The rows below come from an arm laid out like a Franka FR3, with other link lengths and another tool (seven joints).
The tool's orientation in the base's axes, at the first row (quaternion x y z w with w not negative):
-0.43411, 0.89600, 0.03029, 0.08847
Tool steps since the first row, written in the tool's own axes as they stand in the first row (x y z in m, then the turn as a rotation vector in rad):
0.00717, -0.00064, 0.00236, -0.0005, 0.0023, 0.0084
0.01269, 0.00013, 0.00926, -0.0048, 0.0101, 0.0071
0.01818, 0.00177, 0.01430, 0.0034, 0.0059, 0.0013
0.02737, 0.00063, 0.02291, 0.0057, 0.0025, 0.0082
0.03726, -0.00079, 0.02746, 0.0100, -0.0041, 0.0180
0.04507, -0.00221, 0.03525, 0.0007, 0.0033, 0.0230
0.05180, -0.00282, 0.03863, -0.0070, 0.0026, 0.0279
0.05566, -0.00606, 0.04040, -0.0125, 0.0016, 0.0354
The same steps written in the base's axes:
-0.00354, -0.00563, -0.00363, -0.0004, 0.0029, -0.0082
-0.00659, -0.00851, -0.01145, -0.0041, 0.0109, -0.0063
-0.01054, -0.01107, -0.01745, -0.0065, 0.0012, -0.0020
-0.01409, -0.01775, -0.02758, -0.0043, -0.0018, -0.0092
-0.01838, -0.02568, -0.03385, -0.0005, -0.0079, -0.0194
-0.02099, -0.03157, -0.04291, 0.0000, 0.0045, -0.0228
-0.02415, -0.03671, -0.04747, 0.0059, 0.0107, -0.0262
-0.02372, -0.04147, -0.04984, 0.0110, 0.0153, -0.0325

